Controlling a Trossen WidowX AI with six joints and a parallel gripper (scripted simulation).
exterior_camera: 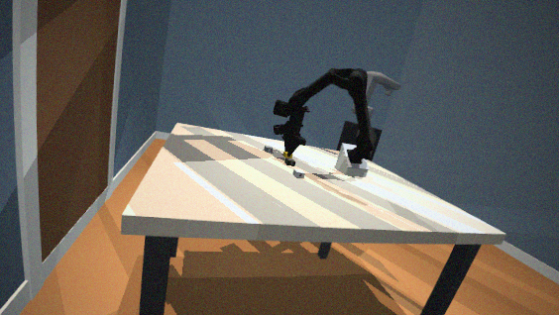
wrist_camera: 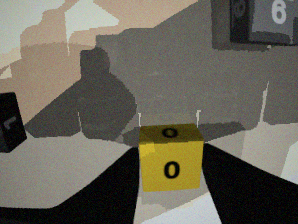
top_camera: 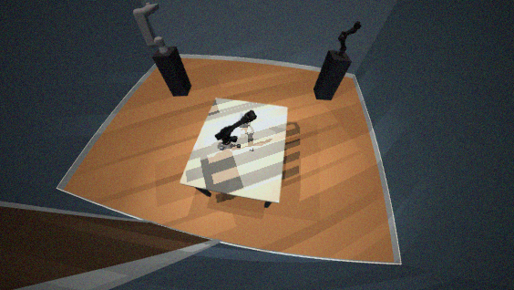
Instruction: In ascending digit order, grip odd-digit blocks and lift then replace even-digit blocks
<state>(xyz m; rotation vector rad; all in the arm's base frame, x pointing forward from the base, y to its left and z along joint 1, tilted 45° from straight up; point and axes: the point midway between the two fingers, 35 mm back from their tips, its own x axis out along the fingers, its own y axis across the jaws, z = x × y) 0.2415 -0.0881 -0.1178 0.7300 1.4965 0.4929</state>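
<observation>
Now: gripper tip right at the yellow block. The rest, counted from my gripper tip: grey block 7 cm ahead, 6 cm to the right; then black block 4 cm ahead, 10 cm to the left; then pale block 7 cm ahead, 23 cm to the left.
</observation>
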